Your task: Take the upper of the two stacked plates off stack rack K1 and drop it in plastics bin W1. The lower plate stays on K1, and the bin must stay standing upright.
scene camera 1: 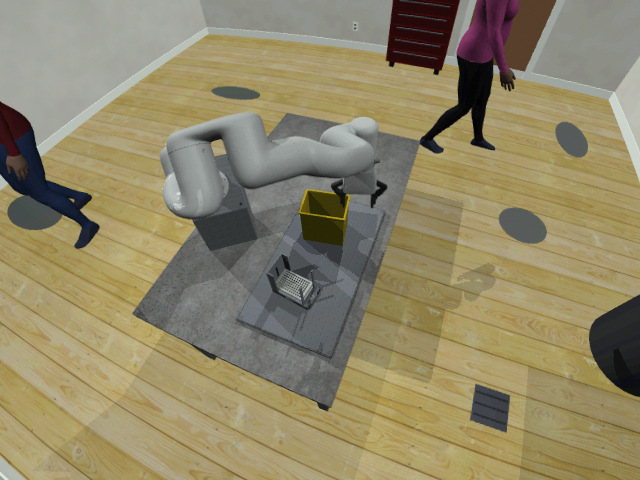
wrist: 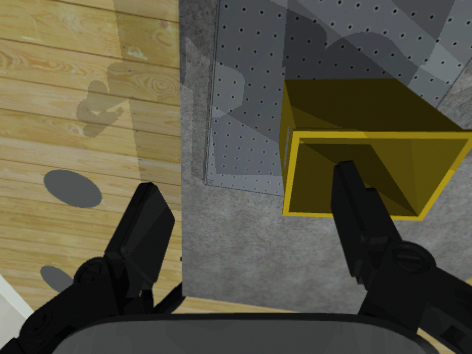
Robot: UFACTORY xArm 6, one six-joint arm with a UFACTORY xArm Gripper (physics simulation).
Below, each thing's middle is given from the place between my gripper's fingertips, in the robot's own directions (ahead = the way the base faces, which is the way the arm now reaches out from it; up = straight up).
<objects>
I see the yellow plastics bin W1 [scene camera 1: 323,219] 15 cm behind my hand, 9 cm to the left of it and 23 cm below it.
</objects>
